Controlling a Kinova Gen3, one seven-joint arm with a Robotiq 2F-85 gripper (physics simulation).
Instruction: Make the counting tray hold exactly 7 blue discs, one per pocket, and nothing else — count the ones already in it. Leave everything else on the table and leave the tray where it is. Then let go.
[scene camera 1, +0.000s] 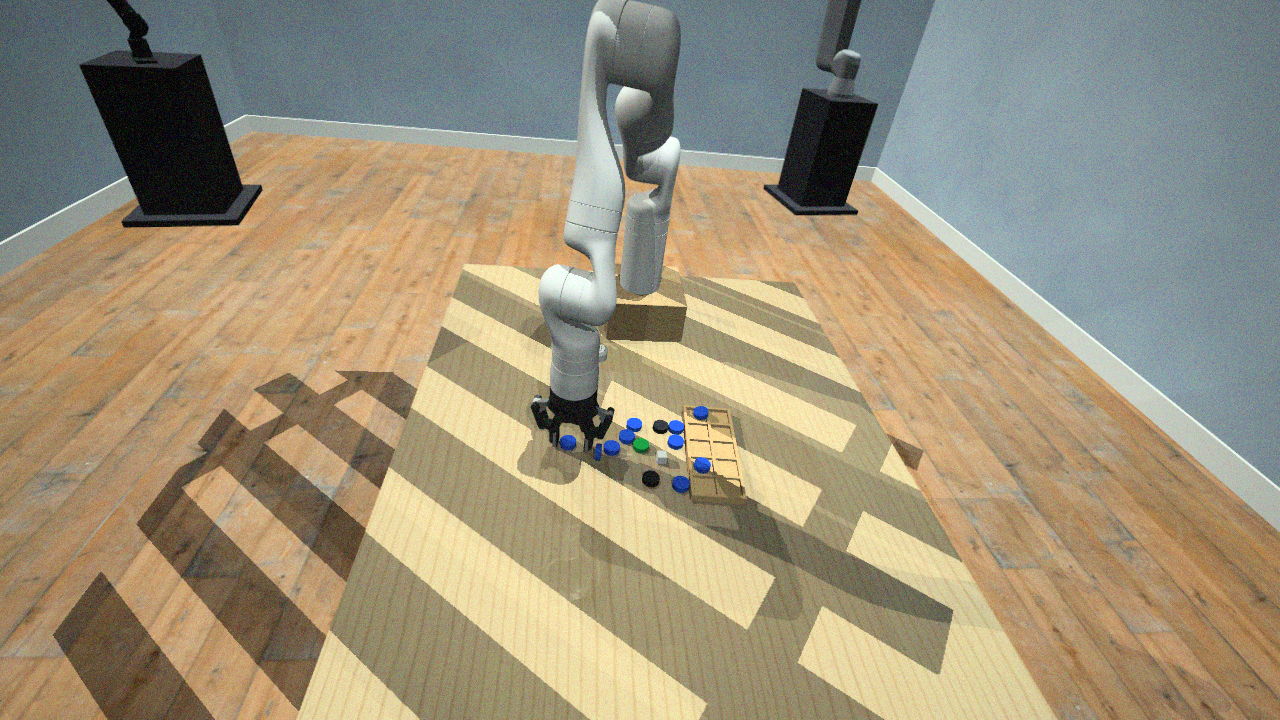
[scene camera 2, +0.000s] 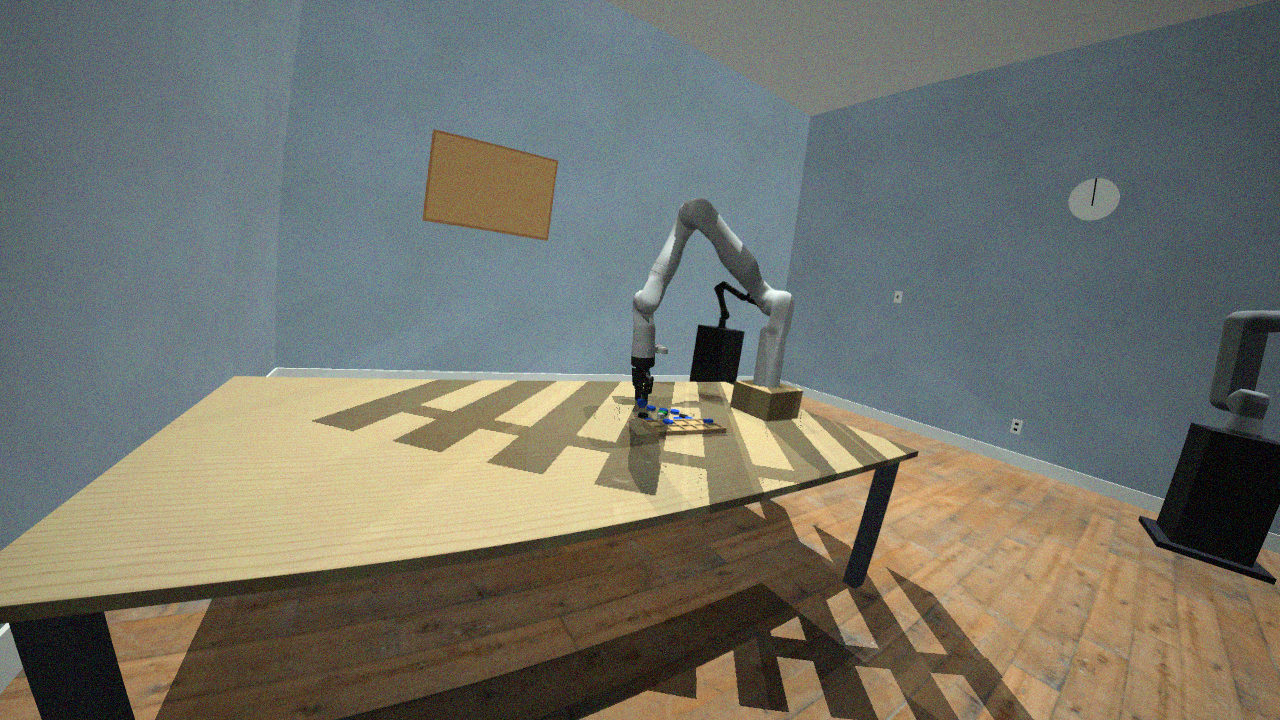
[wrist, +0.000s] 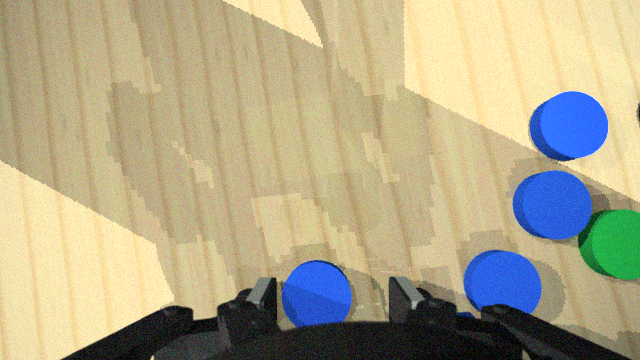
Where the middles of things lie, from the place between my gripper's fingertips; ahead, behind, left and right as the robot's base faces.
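Counted from my hand, the green disc (wrist: 601, 243) is 20 mm ahead and 120 mm to the left. The wooden counting tray (scene camera 1: 713, 438) is 240 mm to the left of my hand, and I see that it is also 60 mm ahead of my hand and 10 mm above it.
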